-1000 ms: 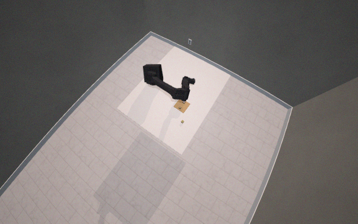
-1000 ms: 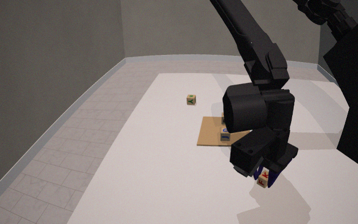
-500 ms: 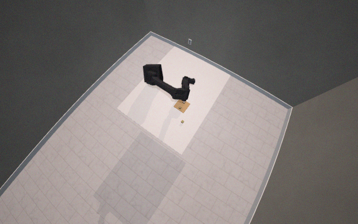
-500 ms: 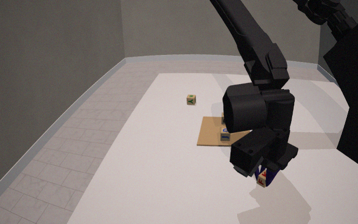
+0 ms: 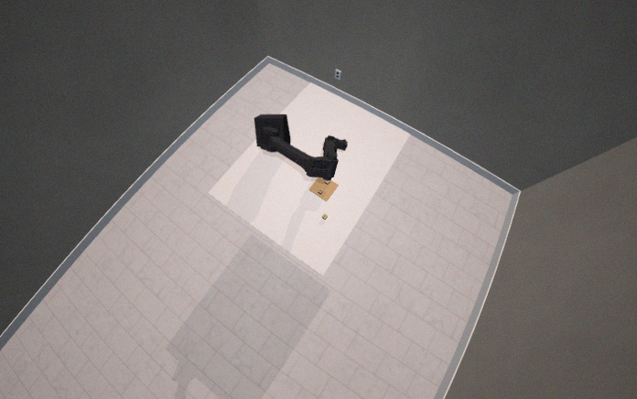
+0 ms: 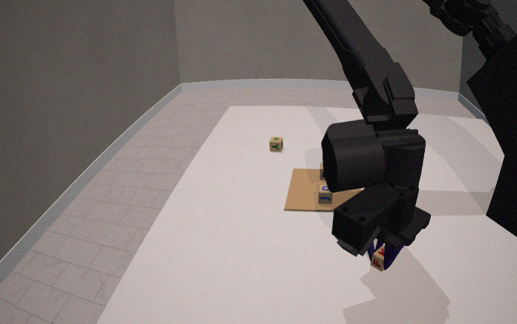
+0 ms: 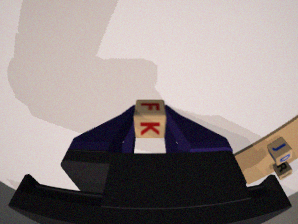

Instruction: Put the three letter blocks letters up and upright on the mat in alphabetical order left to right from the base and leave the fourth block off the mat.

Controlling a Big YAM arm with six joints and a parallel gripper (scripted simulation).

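My gripper is now 30 mm short of the mat, 230 mm to the left of it and 10 mm above it. Round my hand: letter block: 20 mm ahead, 270 mm to the right, 10 mm above.
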